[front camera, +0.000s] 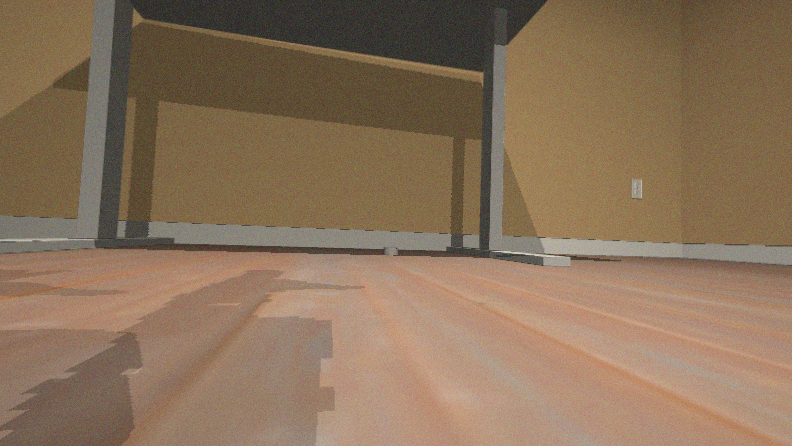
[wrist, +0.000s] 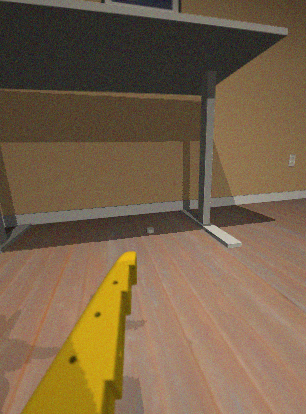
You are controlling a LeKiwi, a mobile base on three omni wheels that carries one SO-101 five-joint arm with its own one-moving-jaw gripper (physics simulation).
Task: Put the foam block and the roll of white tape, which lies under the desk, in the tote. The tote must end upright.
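Frame: origin at the arm's base, x ahead, y left, z up, level; centimetres.
Where they show: end effector, tool point: (wrist: 136,263).
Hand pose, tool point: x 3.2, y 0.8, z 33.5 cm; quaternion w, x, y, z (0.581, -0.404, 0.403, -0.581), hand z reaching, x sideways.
Observation:
Things, the pixels of their centre, and the offset from my tool point. "*": a spot on its surface instead.
- white tape, body centre: (front camera: 390,251) (wrist: 150,230) dx +107.9, dy -3.2, dz -41.2 cm
- desk's right foot, surface spot: (front camera: 532,258) * dx +84.5, dy -41.4, dz -40.8 cm
- left leg, surface spot: (front camera: 105,121) * dx +91.1, dy +79.4, dz -6.6 cm
The roll of white tape (front camera: 390,250) (wrist: 150,230) is a small pale shape on the floor under the desk (front camera: 493,149) (wrist: 206,150), left of the desk's right leg in both views. In the wrist view one notched yellow jaw of my gripper shows, its tip low and in front of the tape; the moving jaw is out of the picture, so the gripper is fully open and empty. The tape lies well beyond the jaw tip. The foam block and the tote do not show in either view.
The desk's right foot (front camera: 532,258) (wrist: 223,236) reaches forward on the floor, right of the tape. The left leg (front camera: 105,121) stands at the left in the front view. A wall with a pale baseboard (front camera: 277,235) (wrist: 100,212) runs behind the desk. A wall outlet (front camera: 636,188) (wrist: 292,160) is at the right.

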